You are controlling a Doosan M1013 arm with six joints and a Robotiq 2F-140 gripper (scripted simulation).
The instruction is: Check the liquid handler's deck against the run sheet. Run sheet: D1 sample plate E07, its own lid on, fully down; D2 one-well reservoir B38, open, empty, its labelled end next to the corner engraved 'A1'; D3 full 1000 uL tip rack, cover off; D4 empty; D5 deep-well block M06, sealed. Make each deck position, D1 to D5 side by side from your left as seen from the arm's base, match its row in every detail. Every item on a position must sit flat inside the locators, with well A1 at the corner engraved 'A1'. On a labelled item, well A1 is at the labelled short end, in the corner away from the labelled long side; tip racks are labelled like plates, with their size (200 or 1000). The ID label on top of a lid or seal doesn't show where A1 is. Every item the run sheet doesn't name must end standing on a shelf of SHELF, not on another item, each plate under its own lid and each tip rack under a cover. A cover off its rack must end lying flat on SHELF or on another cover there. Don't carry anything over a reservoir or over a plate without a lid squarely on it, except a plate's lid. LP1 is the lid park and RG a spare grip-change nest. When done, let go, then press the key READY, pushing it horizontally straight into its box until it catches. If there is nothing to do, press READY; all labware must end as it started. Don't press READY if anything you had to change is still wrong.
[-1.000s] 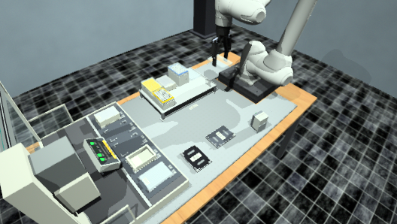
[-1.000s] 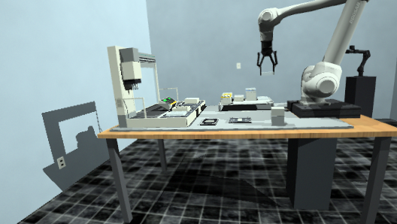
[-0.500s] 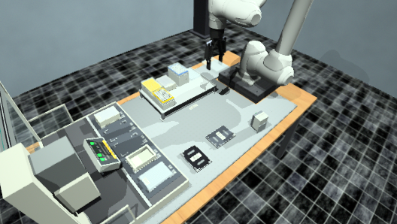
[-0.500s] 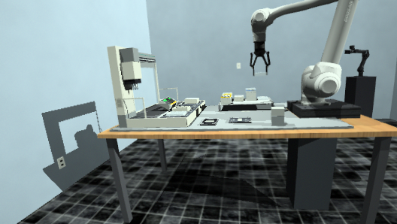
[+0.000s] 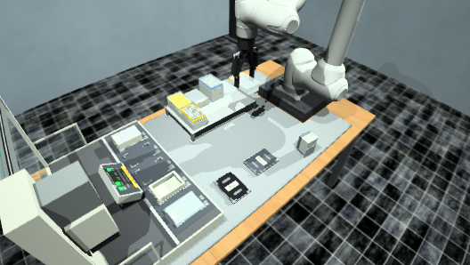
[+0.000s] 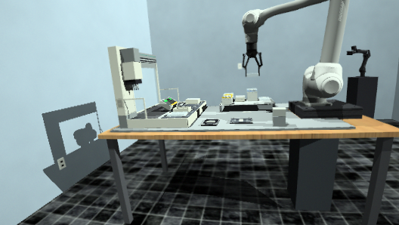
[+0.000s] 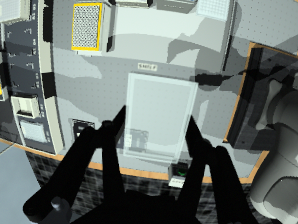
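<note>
The yellow-rimmed tip rack is 210 mm below my hand, 200 mm ahead of it and 150 mm to the right of it. From my hand the other things lie so: clear cover (10 mm below); then blue-rimmed tip rack (280 mm to the right, 180 mm below, 20 mm behind); then shelf (250 mm below, 220 mm to the right, 40 mm ahead).
</note>
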